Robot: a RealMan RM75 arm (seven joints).
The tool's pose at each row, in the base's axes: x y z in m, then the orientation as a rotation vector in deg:
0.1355 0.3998 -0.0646 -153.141 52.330 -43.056
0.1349 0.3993 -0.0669 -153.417 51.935 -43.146
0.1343 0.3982 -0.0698 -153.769 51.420 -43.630
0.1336 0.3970 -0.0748 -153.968 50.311 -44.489
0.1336 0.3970 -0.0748 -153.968 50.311 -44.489
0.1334 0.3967 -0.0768 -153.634 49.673 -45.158
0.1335 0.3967 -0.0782 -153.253 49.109 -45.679
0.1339 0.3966 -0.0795 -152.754 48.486 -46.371
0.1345 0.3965 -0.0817 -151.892 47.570 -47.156
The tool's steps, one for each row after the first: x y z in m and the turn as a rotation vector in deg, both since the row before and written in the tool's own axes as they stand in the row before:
-0.0010 0.0015 0.0016 -0.062 0.023 -0.345
-0.0009 0.0022 0.0021 -0.080 0.283 -0.496
-0.0018 0.0030 0.0038 0.297 0.437 -0.805
0.0000 0.0000 0.0000 0.000 0.000 0.000
-0.0008 0.0010 0.0016 0.544 0.340 -0.297
-0.0005 0.0004 0.0012 0.553 0.249 -0.218
-0.0002 0.0004 0.0013 0.671 0.354 -0.227
-0.0005 0.0006 0.0021 1.099 0.357 -0.249

